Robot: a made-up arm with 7 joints. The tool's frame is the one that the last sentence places.
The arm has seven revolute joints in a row. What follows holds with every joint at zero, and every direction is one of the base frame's.
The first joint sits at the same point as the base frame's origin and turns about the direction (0, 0.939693, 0.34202).
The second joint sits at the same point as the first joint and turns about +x.
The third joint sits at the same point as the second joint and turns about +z.
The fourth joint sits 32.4 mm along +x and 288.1 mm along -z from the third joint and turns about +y.
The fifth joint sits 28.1 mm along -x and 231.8 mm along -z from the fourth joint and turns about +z.
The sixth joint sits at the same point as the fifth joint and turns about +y.
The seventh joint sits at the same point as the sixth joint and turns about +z.
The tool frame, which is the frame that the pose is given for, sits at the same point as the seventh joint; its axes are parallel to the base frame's.
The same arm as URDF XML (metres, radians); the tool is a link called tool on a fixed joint. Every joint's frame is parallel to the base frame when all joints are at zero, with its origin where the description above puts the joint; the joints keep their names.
<robot name="arm">
<link name="base"/>
<link name="link1"/>
<link name="link2"/>
<link name="link3"/>
<link name="link4"/>
<link name="link5"/>
<link name="link6"/>
<link name="link7"/>
<link name="tool"/>
<joint name="joint 1" type="continuous"><parent link="base"/><child link="link1"/><origin xyz="0 0 0" rpy="0 0 0"/><axis xyz="0 0.9397 0.342"/></joint>
<joint name="joint 2" type="continuous"><parent link="link1"/><child link="link2"/><origin xyz="0 0 0" rpy="0 0 0"/><axis xyz="1 0 0"/></joint>
<joint name="joint 3" type="continuous"><parent link="link2"/><child link="link3"/><origin xyz="0 0 0" rpy="0 0 0"/><axis xyz="0 0 1"/></joint>
<joint name="joint 4" type="continuous"><parent link="link3"/><child link="link4"/><origin xyz="0.0324 0 -0.2881" rpy="0 0 0"/><axis xyz="0 1 0"/></joint>
<joint name="joint 5" type="continuous"><parent link="link4"/><child link="link5"/><origin xyz="-0.0281 0 -0.2318" rpy="0 0 0"/><axis xyz="0 0 1"/></joint>
<joint name="joint 6" type="continuous"><parent link="link5"/><child link="link6"/><origin xyz="0 0 0" rpy="0 0 0"/><axis xyz="0 1 0"/></joint>
<joint name="joint 7" type="continuous"><parent link="link6"/><child link="link7"/><origin xyz="0 0 0" rpy="0 0 0"/><axis xyz="0 0 1"/></joint>
<joint name="tool_fixed" type="fixed"><parent link="link7"/><child link="tool"/><origin xyz="0 0 0" rpy="0 0 0"/></joint>
</robot>

